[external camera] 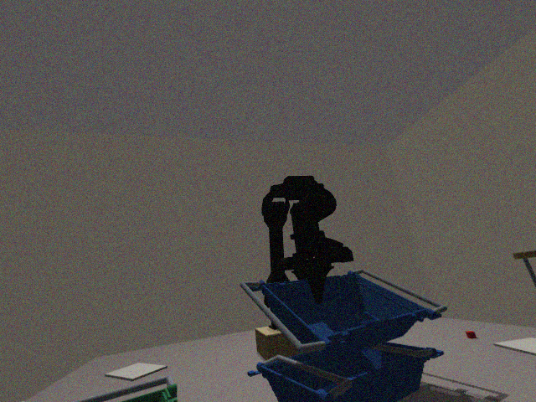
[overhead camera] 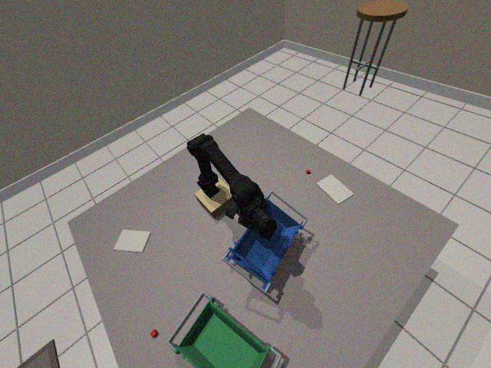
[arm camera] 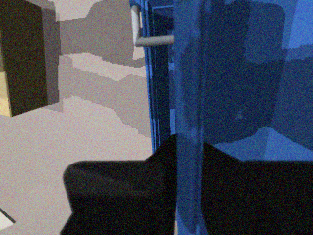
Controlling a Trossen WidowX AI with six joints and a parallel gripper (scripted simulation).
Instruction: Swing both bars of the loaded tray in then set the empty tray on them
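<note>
The blue tray lies 7 cm ahead of my gripper tip and 2 cm to the left of it.
</note>
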